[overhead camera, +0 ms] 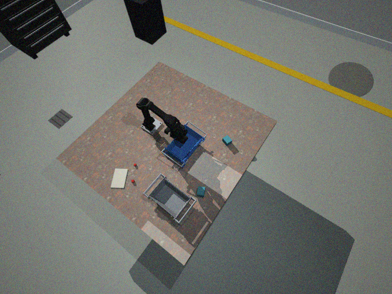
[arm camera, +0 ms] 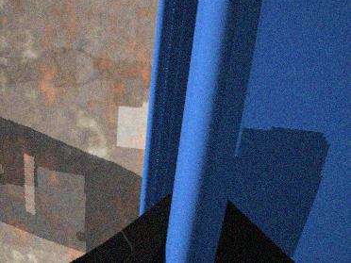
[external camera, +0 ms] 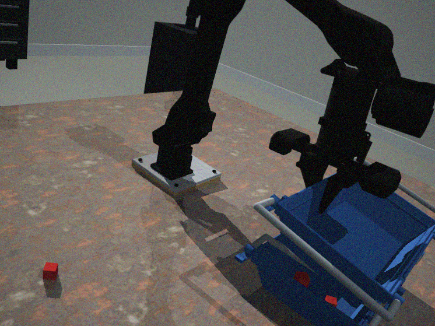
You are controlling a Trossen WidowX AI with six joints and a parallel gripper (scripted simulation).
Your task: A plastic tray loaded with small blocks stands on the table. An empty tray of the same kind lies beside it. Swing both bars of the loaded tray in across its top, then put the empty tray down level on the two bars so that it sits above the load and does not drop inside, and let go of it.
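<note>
The blue tray lies 70 mm ahead of my gripper tip and 20 mm above it. From my gripper tip the other things lie so: white slab: 210 mm behind, 470 mm to the right, 100 mm below.
</note>
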